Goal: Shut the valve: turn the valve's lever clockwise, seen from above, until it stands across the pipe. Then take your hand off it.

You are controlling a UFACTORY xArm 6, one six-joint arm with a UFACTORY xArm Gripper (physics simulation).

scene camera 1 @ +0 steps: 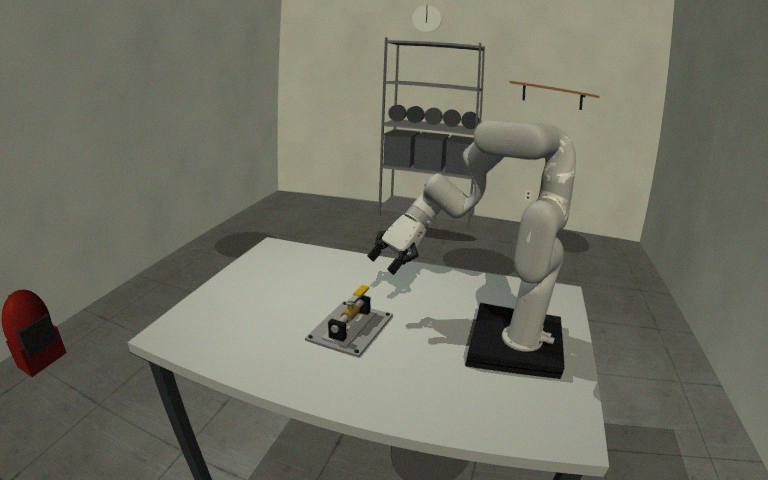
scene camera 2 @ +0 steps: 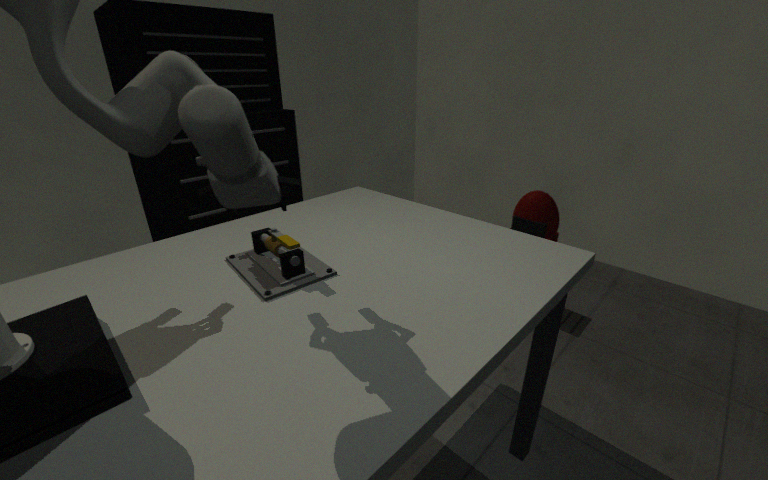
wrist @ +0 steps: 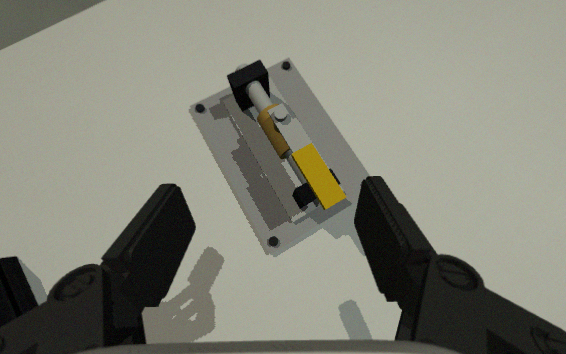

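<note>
The valve's lever, with a yellow grip (scene camera 1: 360,290) (scene camera 2: 288,241) (wrist: 319,176), lies nearly along the pipe, its grip over one end block. The brass valve body (scene camera 1: 351,310) (scene camera 2: 271,244) (wrist: 273,131) sits mid-pipe between two black blocks, on a grey base plate (scene camera 1: 353,348) (scene camera 2: 270,291) (wrist: 330,122). My gripper (scene camera 1: 384,265) (wrist: 272,202) is open and empty. It hangs tilted above the table, higher than the lever and apart from it. In the second scene view, most of its fingers are hidden behind the gripper's body.
The white table (scene camera 1: 237,316) (scene camera 2: 396,271) carries the valve plate and the black arm base (scene camera 1: 481,356) (scene camera 2: 62,362). A shelf rack (scene camera 1: 382,113) stands behind it. A dark cabinet (scene camera 2: 130,33) stands behind the arm in the second scene view. A red object (scene camera 1: 25,311) (scene camera 2: 538,209) shows beyond the table.
</note>
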